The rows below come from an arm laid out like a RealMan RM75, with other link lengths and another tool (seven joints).
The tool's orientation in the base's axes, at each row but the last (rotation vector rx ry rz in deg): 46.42, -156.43, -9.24; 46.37, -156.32, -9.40; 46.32, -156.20, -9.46; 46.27, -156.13, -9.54; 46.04, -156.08, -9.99; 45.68, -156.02, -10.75; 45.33, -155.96, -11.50; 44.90, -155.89, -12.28; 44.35, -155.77, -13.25; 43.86, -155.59, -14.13
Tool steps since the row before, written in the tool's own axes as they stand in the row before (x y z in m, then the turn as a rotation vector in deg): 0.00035, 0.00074, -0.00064, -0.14, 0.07, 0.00; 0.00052, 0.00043, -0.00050, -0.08, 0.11, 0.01; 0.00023, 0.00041, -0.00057, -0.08, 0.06, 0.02; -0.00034, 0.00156, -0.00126, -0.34, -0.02, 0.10; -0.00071, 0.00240, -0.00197, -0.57, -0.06, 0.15; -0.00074, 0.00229, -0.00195, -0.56, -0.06, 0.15; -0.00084, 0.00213, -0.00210, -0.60, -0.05, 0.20; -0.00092, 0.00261, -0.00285, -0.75, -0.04, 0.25; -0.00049, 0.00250, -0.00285, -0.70, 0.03, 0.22; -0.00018, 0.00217, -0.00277, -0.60, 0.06, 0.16
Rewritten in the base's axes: -0.00047, 0.00041, 0.00083, 0.08, 0.14, -0.02; -0.00048, 0.00006, 0.00068, 0.00, 0.14, -0.01; -0.00022, 0.00020, 0.00068, 0.03, 0.09, -0.03; -0.00014, 0.00146, 0.00141, 0.25, 0.17, -0.18; -0.00004, 0.00233, 0.00217, 0.44, 0.27, -0.29; 0.00005, 0.00224, 0.00214, 0.43, 0.26, -0.29; 0.00028, 0.00214, 0.00224, 0.44, 0.29, -0.35; 0.00038, 0.00252, 0.00305, 0.54, 0.39, -0.43; 0.00012, 0.00216, 0.00315, 0.48, 0.42, -0.37; 0.00004, 0.00170, 0.00309, 0.40, 0.38, -0.28
